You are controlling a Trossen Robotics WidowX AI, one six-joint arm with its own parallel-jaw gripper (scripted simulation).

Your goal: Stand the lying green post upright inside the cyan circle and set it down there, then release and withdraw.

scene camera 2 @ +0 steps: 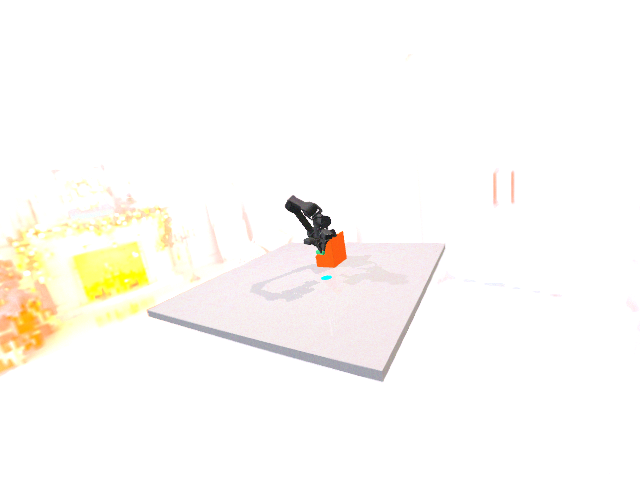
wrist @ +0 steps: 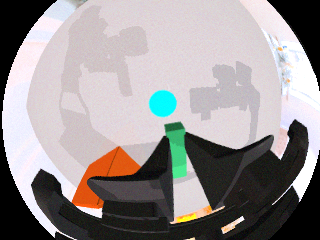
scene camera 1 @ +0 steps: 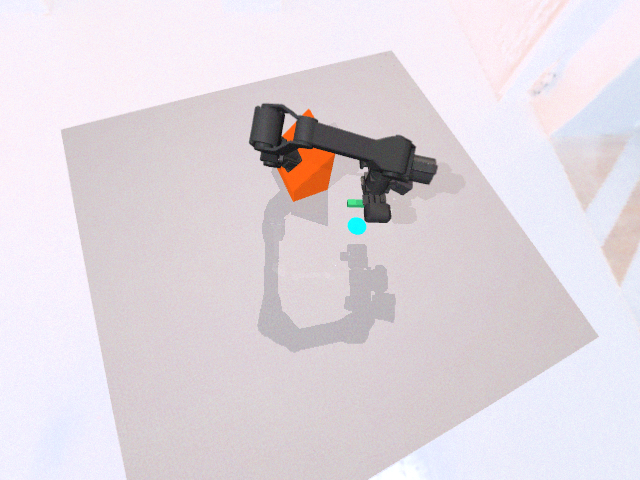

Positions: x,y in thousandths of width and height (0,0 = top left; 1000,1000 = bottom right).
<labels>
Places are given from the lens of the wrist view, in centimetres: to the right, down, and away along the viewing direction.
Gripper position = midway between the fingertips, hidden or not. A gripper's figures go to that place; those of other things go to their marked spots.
my gripper (wrist: 548,577): 1, 2, 10
green post (wrist: 548,548): 1, 1, 9
</labels>
